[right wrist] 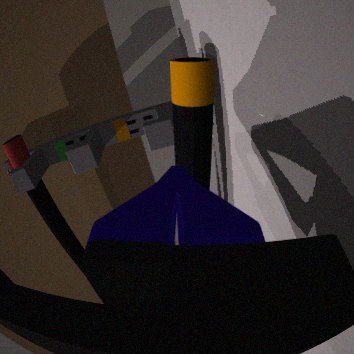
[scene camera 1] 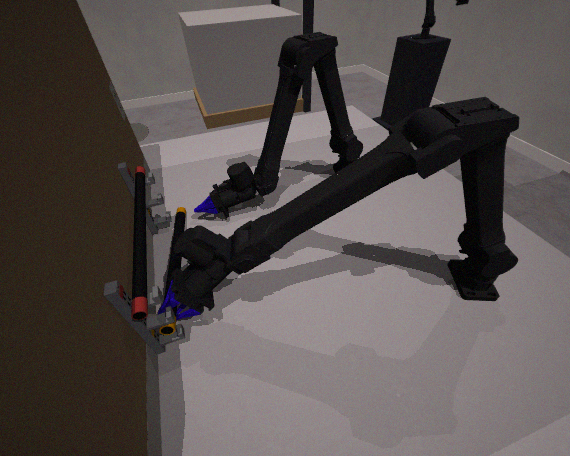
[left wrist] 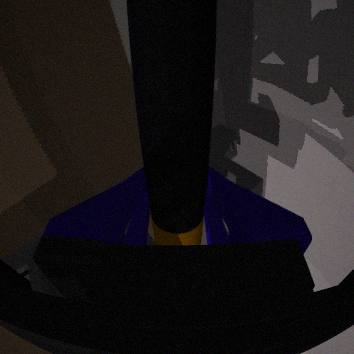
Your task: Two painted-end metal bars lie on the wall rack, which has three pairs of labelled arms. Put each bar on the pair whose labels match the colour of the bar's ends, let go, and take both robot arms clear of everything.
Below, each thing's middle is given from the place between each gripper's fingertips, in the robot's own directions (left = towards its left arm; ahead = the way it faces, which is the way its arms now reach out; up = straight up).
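There's the red-ended bar (scene camera 1: 139, 307), and my left hand is 130 mm below it, 10 mm past it and 180 mm to the left of it.
As for my right hand, the red-ended bar is 16 cm above it, 13 cm ahead of it and 20 cm to the left of it.
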